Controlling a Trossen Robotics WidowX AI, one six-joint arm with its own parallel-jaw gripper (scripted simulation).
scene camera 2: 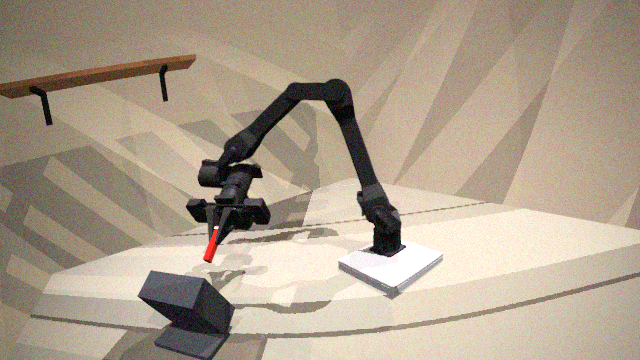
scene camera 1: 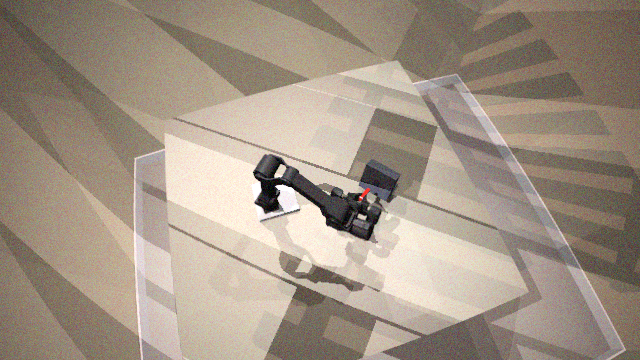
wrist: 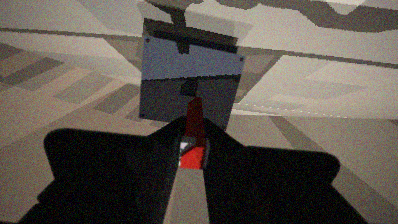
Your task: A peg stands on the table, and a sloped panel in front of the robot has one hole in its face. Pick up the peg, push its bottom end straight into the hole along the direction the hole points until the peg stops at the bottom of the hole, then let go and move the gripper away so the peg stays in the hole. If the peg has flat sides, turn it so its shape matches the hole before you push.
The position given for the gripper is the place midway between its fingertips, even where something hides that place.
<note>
The gripper (scene camera 2: 213,243) carries a red peg.
The gripper is seen too in the wrist view (wrist: 193,122).
</note>
